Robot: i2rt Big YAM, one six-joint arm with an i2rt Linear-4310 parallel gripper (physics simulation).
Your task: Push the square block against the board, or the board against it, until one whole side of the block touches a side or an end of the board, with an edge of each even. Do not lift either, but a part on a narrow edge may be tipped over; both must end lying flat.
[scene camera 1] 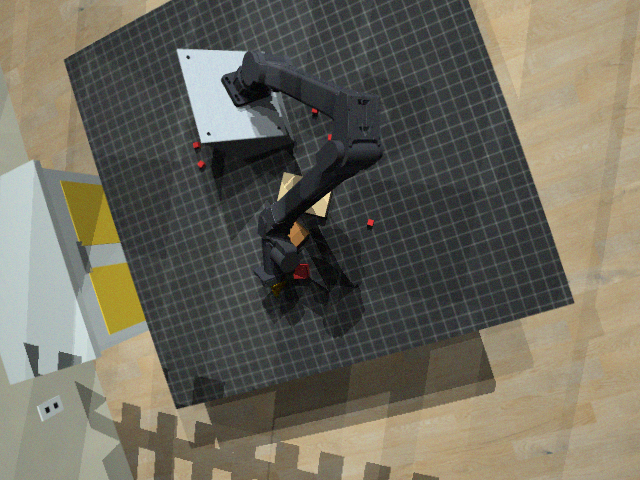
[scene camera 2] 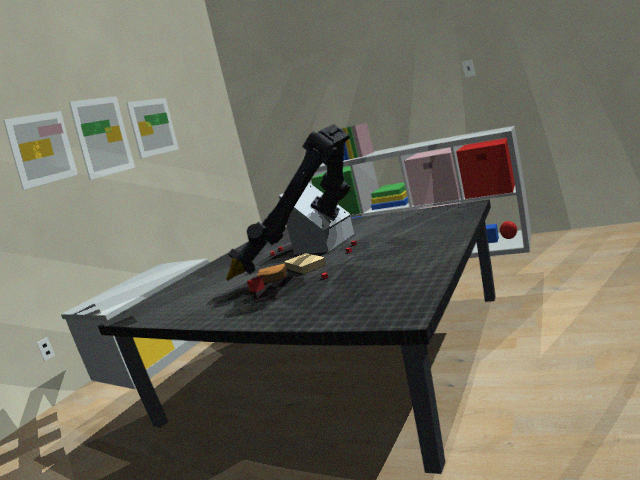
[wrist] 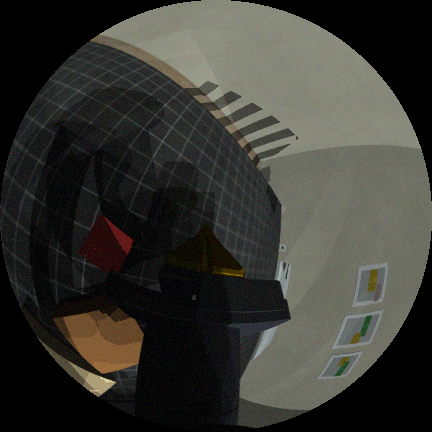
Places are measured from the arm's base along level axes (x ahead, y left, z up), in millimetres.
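Pixels of known places: gripper, between the fingertips: [scene camera 1: 276,295] [scene camera 2: 226,279] [wrist: 205,229]; arm's base, origin of its link: [scene camera 1: 246,87] [scene camera 2: 324,208].
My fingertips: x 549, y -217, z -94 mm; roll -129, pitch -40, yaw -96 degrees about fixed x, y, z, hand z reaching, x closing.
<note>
For each thing: its top centre in the pictures, then the offset to it from my fingertips. Level surfaces: height alone.
- pale wooden board, centre of its top: [scene camera 1: 304,194] [scene camera 2: 303,259] dx -236, dy +206, dz -32 mm
- orange-brown block, centre of its top: [wrist: 108,345] [scene camera 1: 285,234] [scene camera 2: 270,270] dx -154, dy +99, dz -32 mm
- smaller red block, centre of its top: [wrist: 106,246] [scene camera 1: 299,271] [scene camera 2: 254,279] dx -34, dy +92, dz -22 mm
- table, height of its surface: dz -62 mm
- cube, centre of its top: [scene camera 1: 370,222] [scene camera 2: 324,273] dx -73, dy +345, dz -46 mm
A pale wooden board [scene camera 1: 320,205] [scene camera 2: 305,263] [wrist: 95,384] lies flat, partly under the forearm in the scene camera 1 view. An orange-brown block [scene camera 1: 297,234] [scene camera 2: 272,272] [wrist: 105,345] lies close to its near side, turned at an angle to it; whether they touch is hidden by the arm. A smaller red block [scene camera 1: 301,271] [scene camera 2: 255,284] [wrist: 106,245] lies beyond the orange one, apart from the board. I cannot tell for sure which block is the square one. My gripper [scene camera 1: 276,289] [scene camera 2: 230,274] [wrist: 205,229] is shut and empty, above the table, beside the red block on its left.
Small red cubes lie on the table [scene camera 1: 439,206] [scene camera 2: 392,289]: one cube [scene camera 1: 370,222] [scene camera 2: 324,275] to the right of the board, others near the arm's base. The arm stands on a white-topped pedestal [scene camera 1: 206,103] [scene camera 2: 312,235]. A white cabinet [scene camera 2: 149,279] stands beside the table.
</note>
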